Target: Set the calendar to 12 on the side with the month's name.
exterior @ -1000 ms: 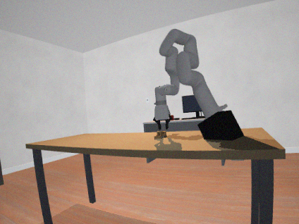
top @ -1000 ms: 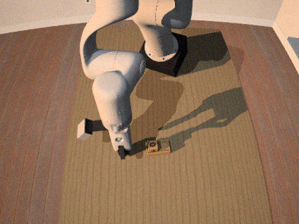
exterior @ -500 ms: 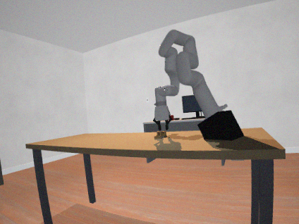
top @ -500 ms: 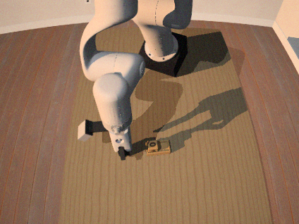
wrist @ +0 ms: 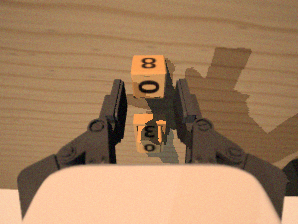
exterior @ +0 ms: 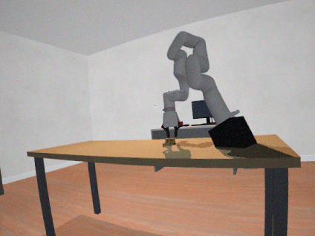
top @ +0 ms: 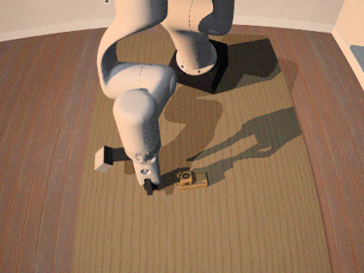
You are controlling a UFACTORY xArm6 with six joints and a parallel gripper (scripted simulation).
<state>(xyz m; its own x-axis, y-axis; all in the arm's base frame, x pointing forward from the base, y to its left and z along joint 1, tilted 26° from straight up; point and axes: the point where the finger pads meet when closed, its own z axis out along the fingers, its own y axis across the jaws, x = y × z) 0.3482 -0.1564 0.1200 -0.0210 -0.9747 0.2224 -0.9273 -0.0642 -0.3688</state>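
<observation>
The number cube lies 9 cm to the left of my hand and 3 cm below it. Also, from my hand: tray: 11 cm to the left, 5 cm below.
</observation>
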